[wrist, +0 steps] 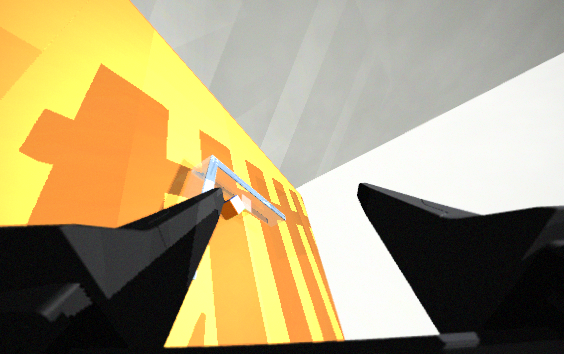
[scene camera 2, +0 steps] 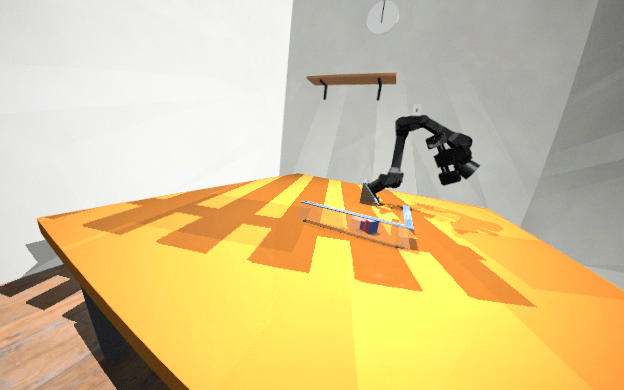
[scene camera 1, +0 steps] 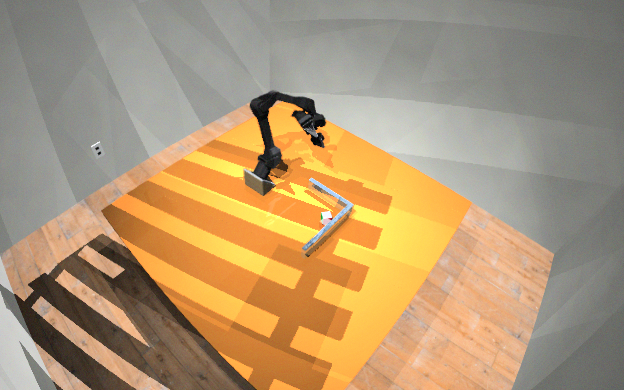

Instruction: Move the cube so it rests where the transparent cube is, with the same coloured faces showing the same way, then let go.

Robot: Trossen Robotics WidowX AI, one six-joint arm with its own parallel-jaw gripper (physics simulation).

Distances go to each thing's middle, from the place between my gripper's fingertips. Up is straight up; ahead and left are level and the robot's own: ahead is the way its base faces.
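L-shaped rail (scene camera 2: 398, 235): my gripper is 22 cm to the left of the L-shaped rail, 11 cm short of it and 20 cm above it.
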